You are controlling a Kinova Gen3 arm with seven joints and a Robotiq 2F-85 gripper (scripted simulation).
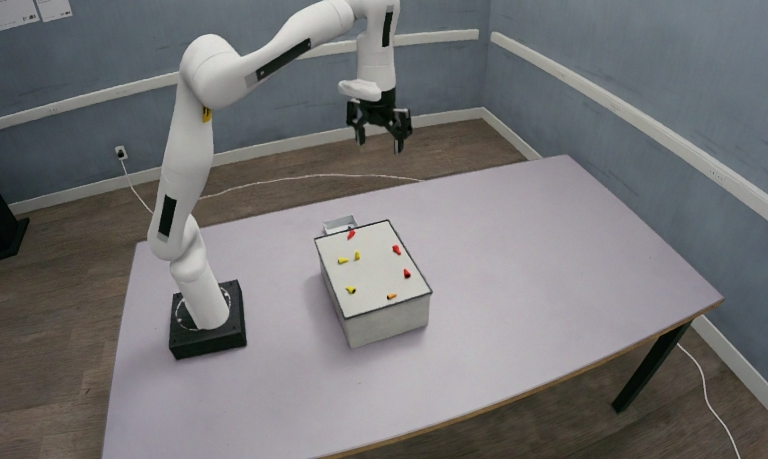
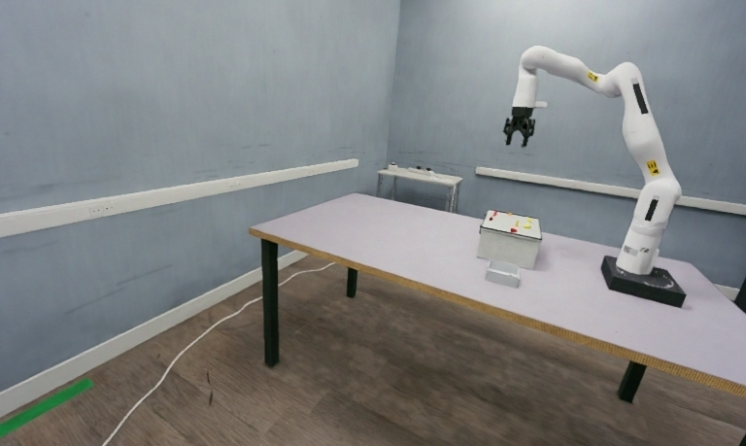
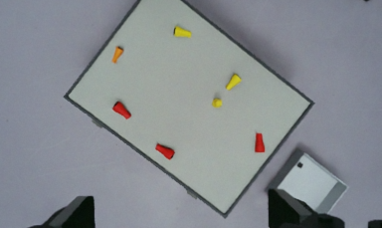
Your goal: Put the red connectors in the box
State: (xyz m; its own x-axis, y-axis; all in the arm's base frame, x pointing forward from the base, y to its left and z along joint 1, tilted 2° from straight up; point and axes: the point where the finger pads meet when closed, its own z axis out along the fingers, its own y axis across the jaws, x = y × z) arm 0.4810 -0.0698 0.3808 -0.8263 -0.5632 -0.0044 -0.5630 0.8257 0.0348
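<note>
The grey tool case is 35 cm below my hand, 5 cm behind it and 1 cm to the right of it. The rest, counted from my hand: orange connector (31 cm below, 14 cm to the right, 5 cm behind).
</note>
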